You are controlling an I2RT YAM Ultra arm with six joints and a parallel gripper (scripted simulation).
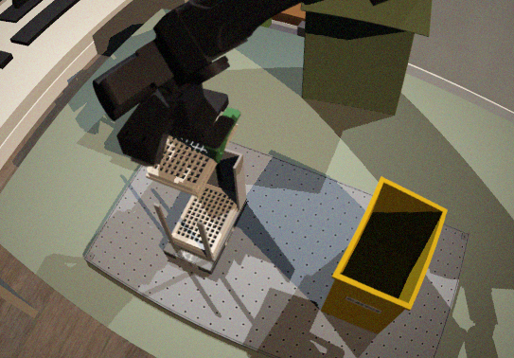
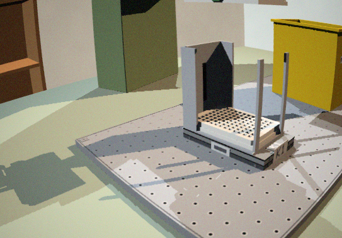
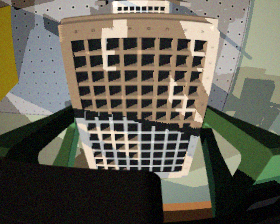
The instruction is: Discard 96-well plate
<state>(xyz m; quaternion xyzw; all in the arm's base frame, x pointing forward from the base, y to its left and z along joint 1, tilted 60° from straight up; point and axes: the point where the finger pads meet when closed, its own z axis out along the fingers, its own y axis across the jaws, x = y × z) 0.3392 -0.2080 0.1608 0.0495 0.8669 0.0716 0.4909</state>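
Now: the yellow bin W1 320 mm to the left of my hand, 140 mm below it and 20 mm ahead of it.
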